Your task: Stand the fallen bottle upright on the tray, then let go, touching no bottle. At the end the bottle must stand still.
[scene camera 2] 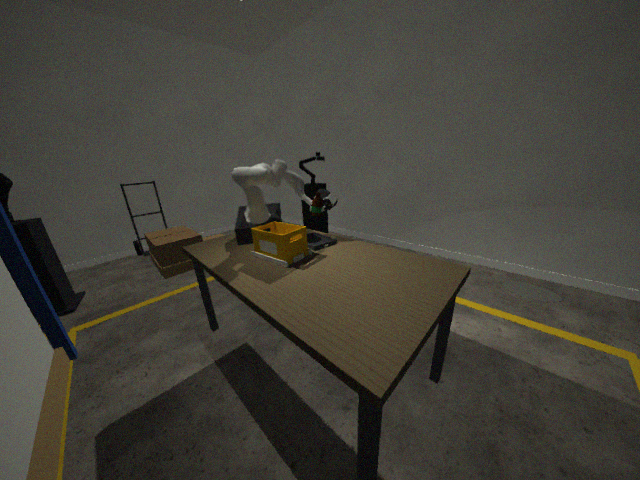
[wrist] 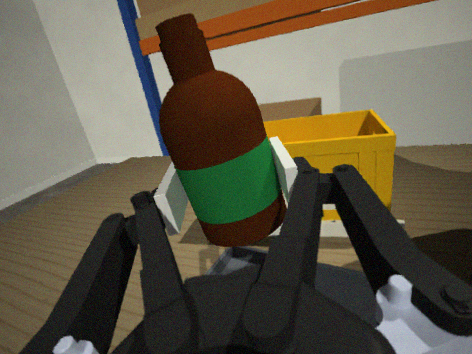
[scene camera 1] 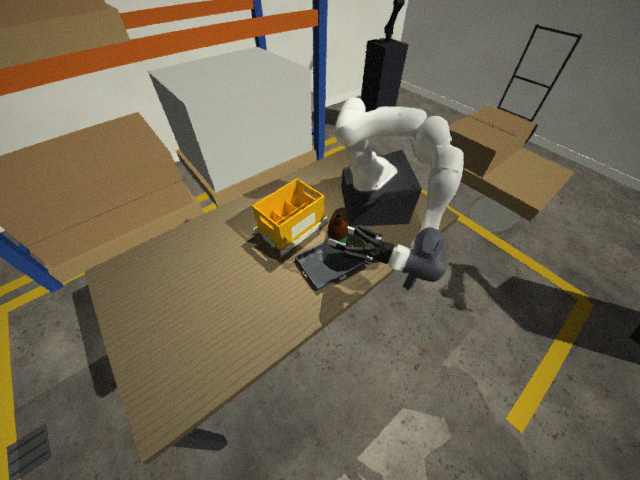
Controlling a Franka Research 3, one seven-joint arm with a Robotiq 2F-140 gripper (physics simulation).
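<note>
The brown bottle with a green band [scene camera 1: 337, 226] [scene camera 2: 316, 202] [wrist: 215, 125] is held near its lower part, neck up. It looks close to upright; it leans left in the wrist view, as does the rack post there. My gripper [scene camera 1: 344, 236] [wrist: 228, 163] is shut on the bottle, with a white pad on each side of the green band. The dark grey tray [scene camera 1: 314, 269] [scene camera 2: 321, 241] [wrist: 345, 285] lies on the table below. In scene camera 2 a gap shows between the bottle's base and the tray. The fingers hide part of the tray.
A yellow crate [scene camera 1: 272, 233] [scene camera 2: 279, 245] [wrist: 330, 160] with dividers stands on a pale base beside the tray. The robot's dark pedestal [scene camera 1: 382, 198] is behind the bottle. The table's long edge [scene camera 1: 323, 326] runs near the tray. An orange and blue rack [scene camera 1: 319, 77] stands behind.
</note>
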